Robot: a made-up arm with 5 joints.
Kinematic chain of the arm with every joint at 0, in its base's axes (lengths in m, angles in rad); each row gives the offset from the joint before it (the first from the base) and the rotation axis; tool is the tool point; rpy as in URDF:
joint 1: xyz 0.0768 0 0.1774 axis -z
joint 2: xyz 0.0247 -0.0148 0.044 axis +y
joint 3: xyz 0.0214 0 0.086 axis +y
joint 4: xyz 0.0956 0 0.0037 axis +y
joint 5: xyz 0.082 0.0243 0 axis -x
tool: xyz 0 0 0 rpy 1.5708 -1.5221 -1.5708
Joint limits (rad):
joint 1: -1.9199..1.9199
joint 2: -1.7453..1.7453
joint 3: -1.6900..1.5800
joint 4: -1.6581..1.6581
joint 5: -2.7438..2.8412
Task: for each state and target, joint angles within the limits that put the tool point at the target. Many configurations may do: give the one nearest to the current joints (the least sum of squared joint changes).
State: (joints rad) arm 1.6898 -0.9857 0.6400 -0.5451 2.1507
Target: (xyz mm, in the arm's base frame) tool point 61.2 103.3 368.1
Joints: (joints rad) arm 1.3299 -1.7453 0.4866 -1.2510 2.1507
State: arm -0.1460 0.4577 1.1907 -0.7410 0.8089
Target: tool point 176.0 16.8 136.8
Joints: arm -0.0732 0.2741 1.4974 -0.8114 0.8089
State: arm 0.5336 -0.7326 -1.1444 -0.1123 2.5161
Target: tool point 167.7 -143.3 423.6
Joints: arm 1.0615 -0.1358 -0.6135 0.1497 2.5161
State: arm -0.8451 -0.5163 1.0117 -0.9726 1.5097
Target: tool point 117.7 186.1 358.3
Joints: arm -1.3046 -0.1530 0.2440 -0.8041 1.5097
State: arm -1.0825 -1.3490 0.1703 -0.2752 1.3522
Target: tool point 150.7 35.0 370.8
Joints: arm -0.3259 -1.3892 0.7270 -0.0110 1.3522
